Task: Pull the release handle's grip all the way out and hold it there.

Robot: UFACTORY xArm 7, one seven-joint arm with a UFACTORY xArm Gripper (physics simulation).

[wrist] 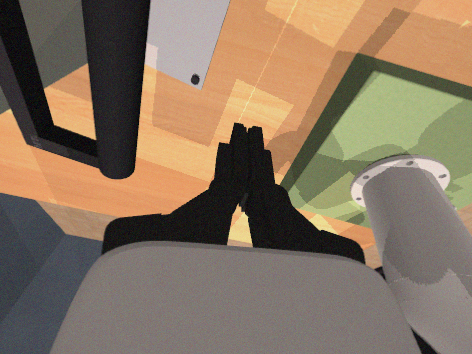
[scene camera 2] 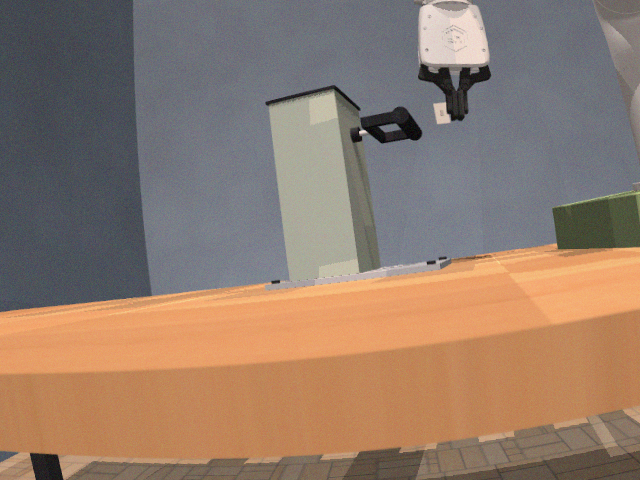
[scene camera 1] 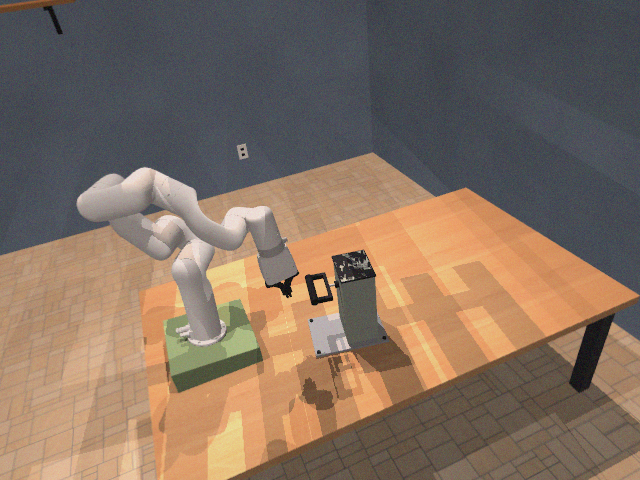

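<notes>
The release handle's black rectangular grip [scene camera 1: 311, 290] [scene camera 2: 410, 124] [wrist: 116, 100] stands close to the side of the pale green post [scene camera 1: 358, 310] [scene camera 2: 317, 191]. A short stretch of bright rod [scene camera 2: 362, 132] shows between the grip and the black collar [scene camera 2: 355, 134] on the post. My gripper [scene camera 1: 287, 295] [scene camera 2: 456, 117] [wrist: 242, 142] is shut with its fingertips together and nothing between them. It is apart from the grip, on the robot-base side of it. In the wrist view the grip is to the left of the fingers.
The post stands on a grey base plate [scene camera 1: 324, 341] [scene camera 2: 403, 269] [wrist: 185, 40] with dark bolts at its corners, on the wooden table [scene camera 1: 496, 248] [scene camera 2: 320, 330]. The arm's base stands on a green block [scene camera 1: 217, 369] [scene camera 2: 594, 222] [wrist: 400, 110]. A blue-grey wall stands behind.
</notes>
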